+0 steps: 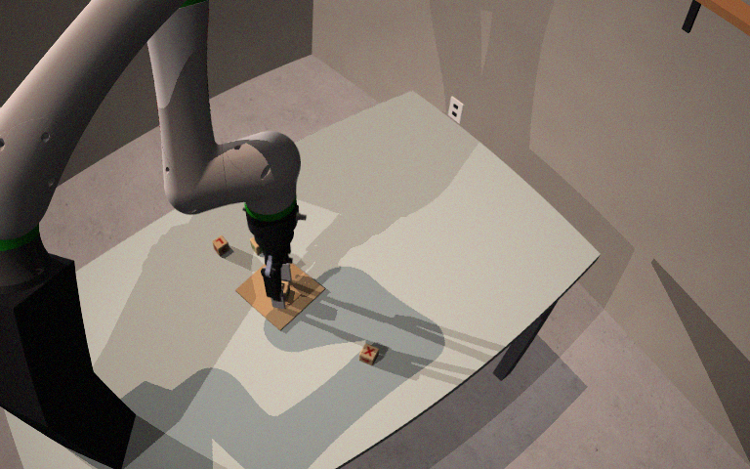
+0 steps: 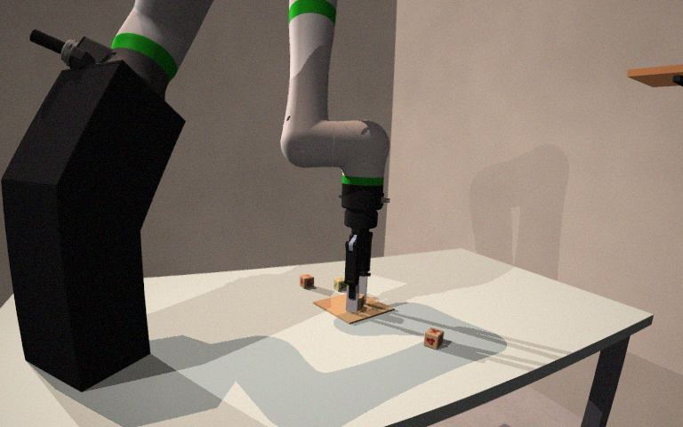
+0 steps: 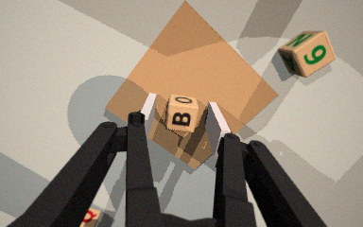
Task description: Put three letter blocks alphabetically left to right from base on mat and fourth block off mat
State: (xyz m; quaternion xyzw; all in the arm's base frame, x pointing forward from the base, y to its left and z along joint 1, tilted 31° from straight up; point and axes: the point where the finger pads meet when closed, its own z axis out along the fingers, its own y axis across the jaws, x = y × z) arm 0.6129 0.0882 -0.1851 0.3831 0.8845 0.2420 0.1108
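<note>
My hand is 1 cm to the right of the tan mat and 4 cm above it.
</note>
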